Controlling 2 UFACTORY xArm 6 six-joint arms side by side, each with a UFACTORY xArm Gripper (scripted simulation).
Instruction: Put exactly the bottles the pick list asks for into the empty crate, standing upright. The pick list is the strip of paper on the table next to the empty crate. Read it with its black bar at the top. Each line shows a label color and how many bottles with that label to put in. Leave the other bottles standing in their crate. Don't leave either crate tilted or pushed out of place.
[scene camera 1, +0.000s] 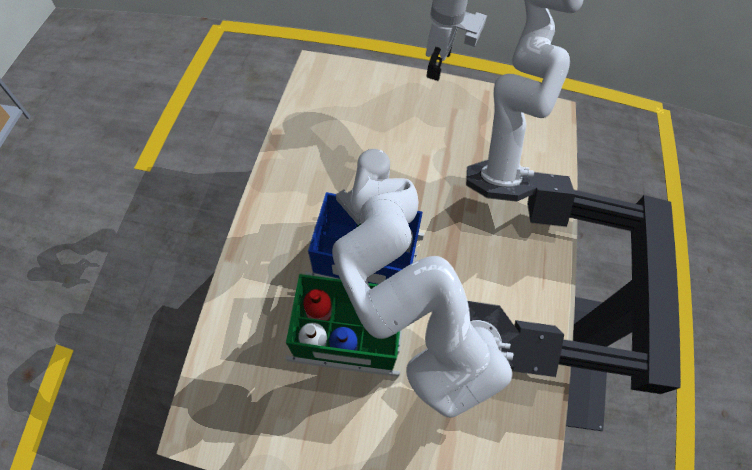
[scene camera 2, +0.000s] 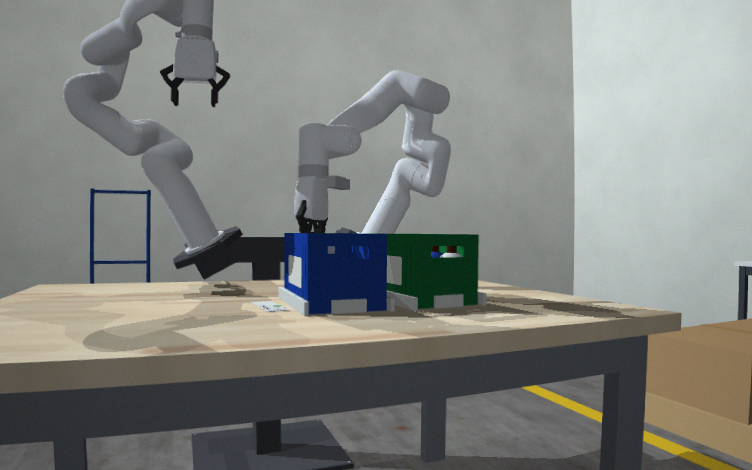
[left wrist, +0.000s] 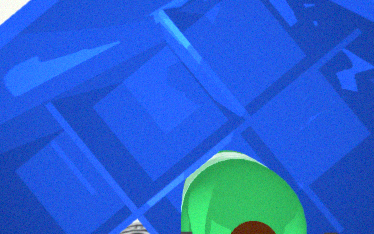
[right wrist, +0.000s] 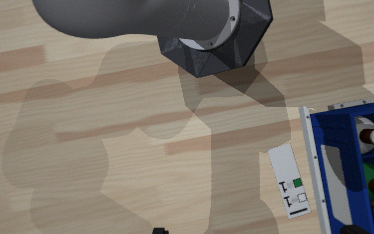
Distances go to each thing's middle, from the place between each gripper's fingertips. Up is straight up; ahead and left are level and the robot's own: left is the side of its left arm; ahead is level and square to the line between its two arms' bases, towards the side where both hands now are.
Now: left hand 5 cm to the right of the blue crate (scene camera 2: 358, 269) and 7 cm above it. Round my left hand: red bottle (scene camera 1: 317, 304) 9 cm ahead, 25 cm to the left, 7 cm below; green crate (scene camera 2: 411, 271) 1 cm behind, 29 cm to the left, 7 cm below; pick list (right wrist: 282, 159) 1 cm ahead, 11 cm to the right, 15 cm below.
I see my right gripper (scene camera 2: 194, 105) 500 mm above the pick list, 170 mm to the right of it and 100 mm short of it. Also, from my right hand: red bottle (530 mm to the left, 410 mm below, 180 mm ahead); green crate (570 mm to the left, 420 mm below, 90 mm ahead); blue crate (420 mm below, 330 mm to the left, 100 mm ahead).
